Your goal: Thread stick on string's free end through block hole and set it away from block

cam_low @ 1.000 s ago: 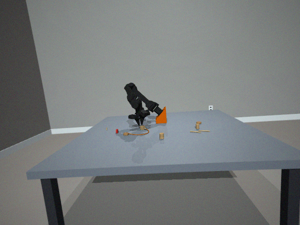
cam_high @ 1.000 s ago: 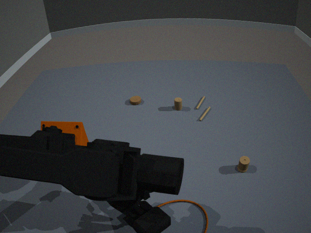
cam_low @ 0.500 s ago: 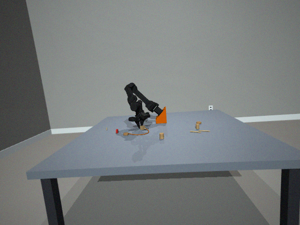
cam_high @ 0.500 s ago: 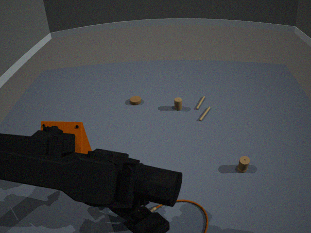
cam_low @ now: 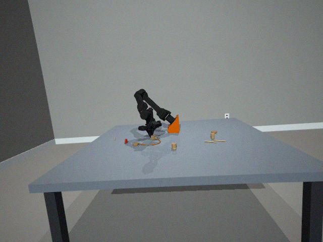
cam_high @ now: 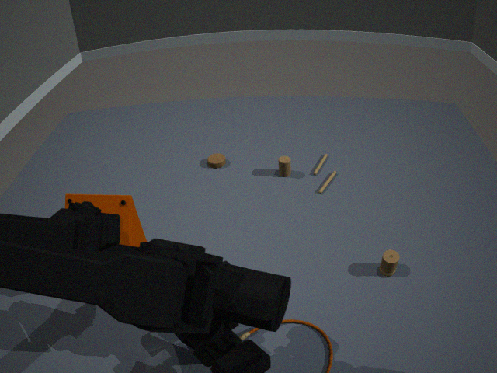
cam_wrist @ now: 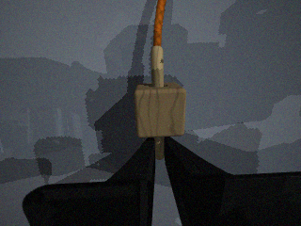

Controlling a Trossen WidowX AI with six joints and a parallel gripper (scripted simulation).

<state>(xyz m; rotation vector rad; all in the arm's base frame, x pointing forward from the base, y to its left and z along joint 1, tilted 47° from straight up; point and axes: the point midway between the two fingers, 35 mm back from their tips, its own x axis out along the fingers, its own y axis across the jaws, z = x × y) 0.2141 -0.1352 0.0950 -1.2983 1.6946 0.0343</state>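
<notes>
Right now my gripper tip is 2 cm short of the wooden block and 2 cm to the right of it. Round my gripper tip: thin wooden stick (3 cm ahead, 3 cm to the left); round wooden button (15 cm ahead, 9 cm to the right); red piece (8 cm ahead, 17 cm to the right).
</notes>
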